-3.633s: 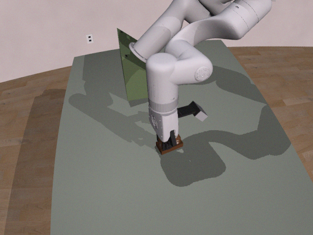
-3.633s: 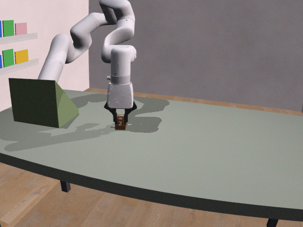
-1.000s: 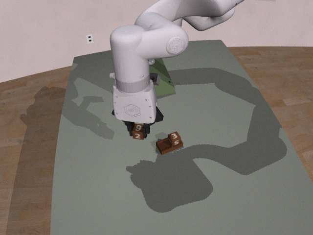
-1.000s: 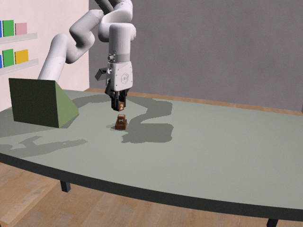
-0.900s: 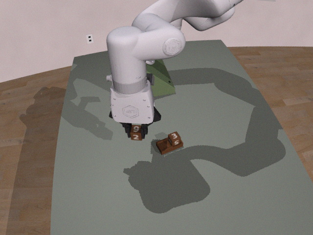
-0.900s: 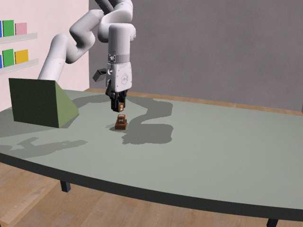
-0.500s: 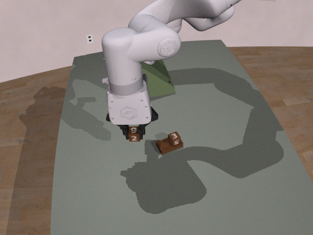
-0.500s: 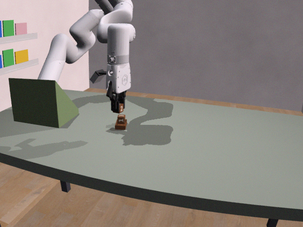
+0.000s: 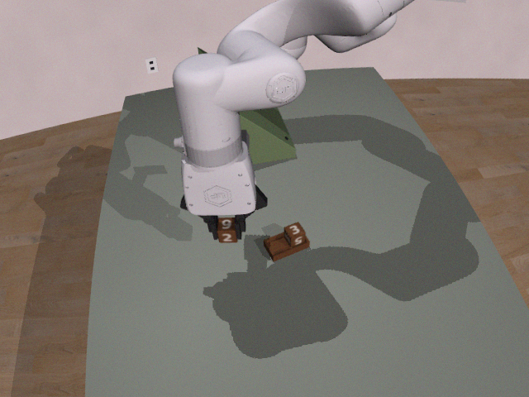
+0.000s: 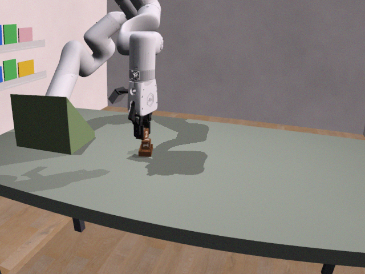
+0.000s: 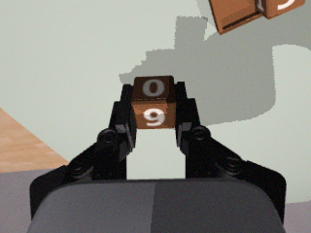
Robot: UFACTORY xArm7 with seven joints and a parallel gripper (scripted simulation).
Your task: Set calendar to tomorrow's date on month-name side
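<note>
The tray lies 30 mm behind my hand, 100 mm to the left of it and 110 mm below it. Also, from my hand: brown cube: 10 mm below.
</note>
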